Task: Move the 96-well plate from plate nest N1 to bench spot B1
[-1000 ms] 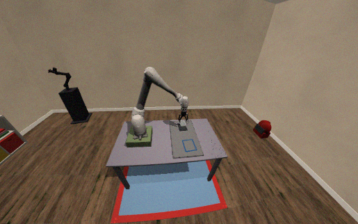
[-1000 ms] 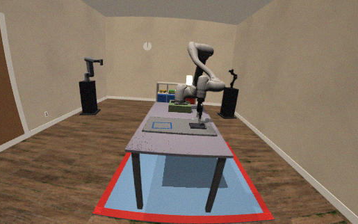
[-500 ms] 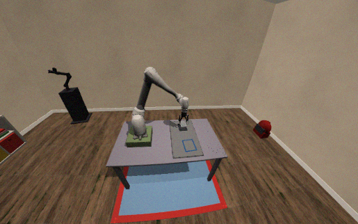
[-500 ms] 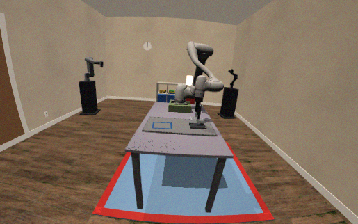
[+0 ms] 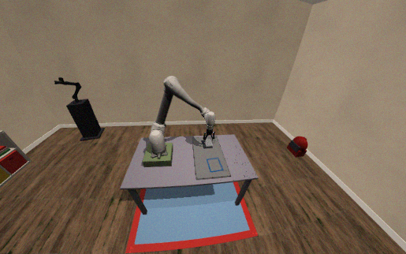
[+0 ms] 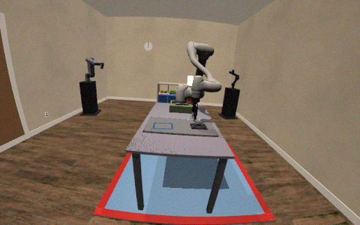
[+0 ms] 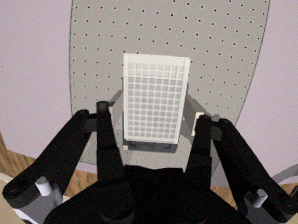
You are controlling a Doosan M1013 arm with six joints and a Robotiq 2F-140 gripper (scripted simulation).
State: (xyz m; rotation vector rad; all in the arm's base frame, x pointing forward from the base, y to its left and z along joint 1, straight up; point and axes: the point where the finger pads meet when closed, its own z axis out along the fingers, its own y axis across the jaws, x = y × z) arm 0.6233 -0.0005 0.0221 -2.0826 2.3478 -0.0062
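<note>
The dark plate nest is 10 mm ahead of my hand, 60 mm to the left of it and 90 mm below it. The rest, counted from my hand: white 96-well plate: 20 mm below.
</note>
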